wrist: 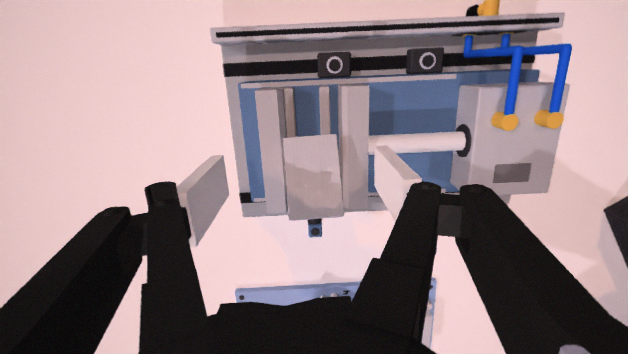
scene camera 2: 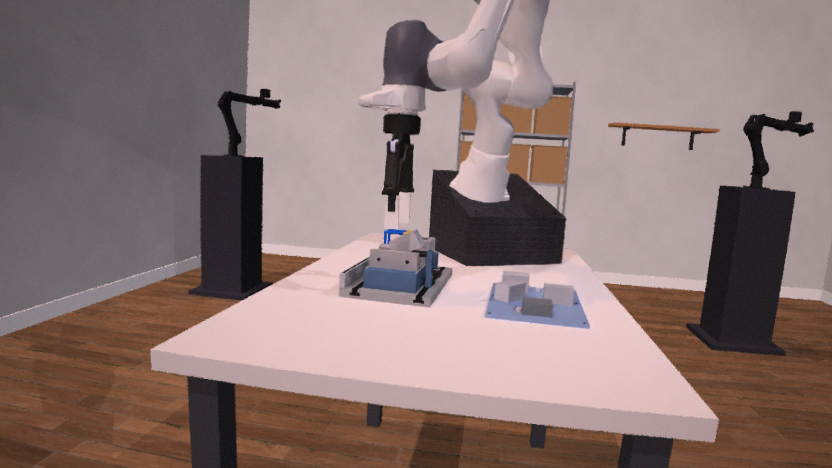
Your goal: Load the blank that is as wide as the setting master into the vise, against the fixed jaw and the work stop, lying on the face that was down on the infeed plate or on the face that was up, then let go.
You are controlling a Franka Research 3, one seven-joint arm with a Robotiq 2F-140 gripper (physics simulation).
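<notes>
A light grey blank (scene camera 2: 410, 239) (wrist: 313, 177) sits in the vise (scene camera 2: 393, 278) (wrist: 410, 175). In the scene view it looks tilted and stands up above the jaw; in the wrist view it lies between the left jaw (wrist: 270, 150) and the rod-driven jaw (wrist: 354, 150), over the near part of two thin upright strips. What its underside touches is hidden. My gripper (scene camera 2: 397, 215) (wrist: 300, 170) is open and empty above the vise, its pale finger pads apart on either side of the blank. I cannot tell which part is the work stop.
The blue infeed plate (scene camera 2: 503, 313) (wrist: 270, 294) holds several grey blocks, among them a darker one (scene camera 2: 536, 306). Blue pipes (wrist: 512, 80) run to the vise's grey actuator box (wrist: 525, 145). A raised rail (wrist: 390, 27) runs along the vise's far side. The black robot base (scene camera 2: 512, 232) stands behind.
</notes>
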